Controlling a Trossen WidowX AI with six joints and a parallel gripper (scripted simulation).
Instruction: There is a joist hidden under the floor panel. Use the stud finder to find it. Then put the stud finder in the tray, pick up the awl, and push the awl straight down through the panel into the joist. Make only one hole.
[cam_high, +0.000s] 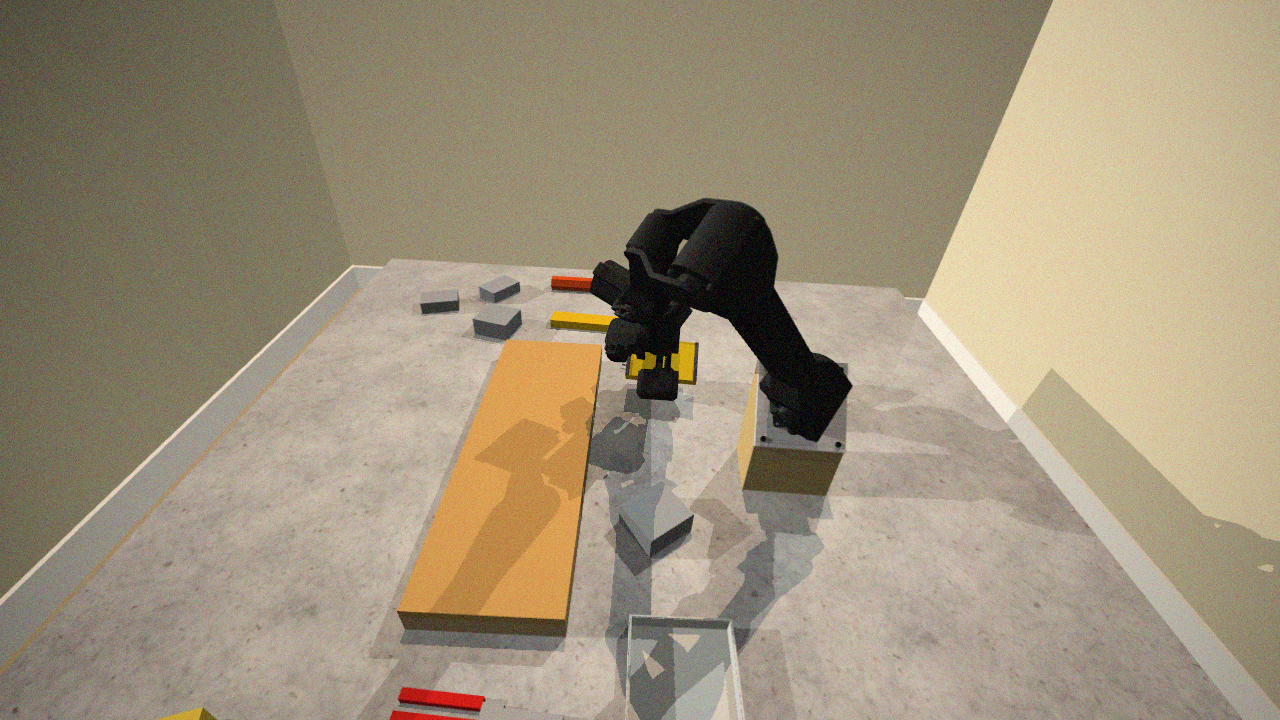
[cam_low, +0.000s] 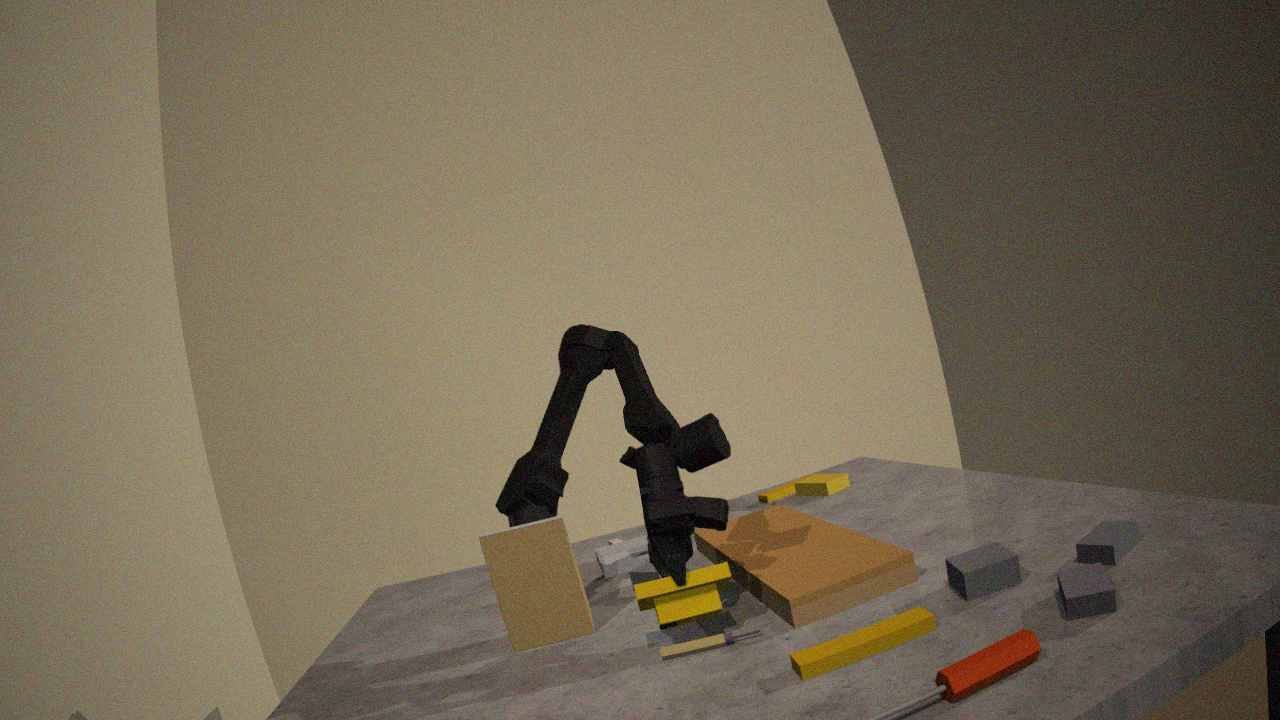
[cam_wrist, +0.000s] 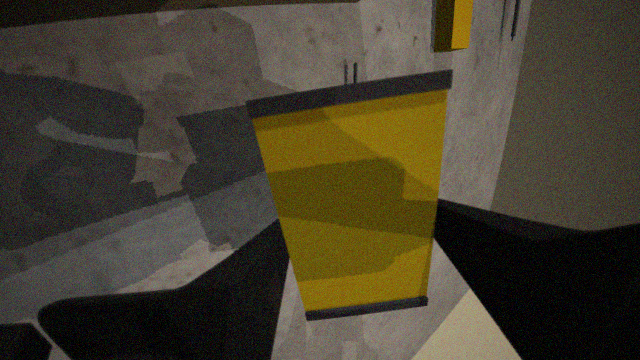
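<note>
Now: the wooden-handled awl 60 mm to the right of my gripper tip, 60 mm below it and 20 mm ahead of it. Round my gripper tip: square light: 30 mm below, 30 mm behind, 20 mm to the right; then white tray: 500 mm to the left, 50 mm below; then stud finder: 20 mm below, 10 mm to the right, 10 mm behind.
</note>
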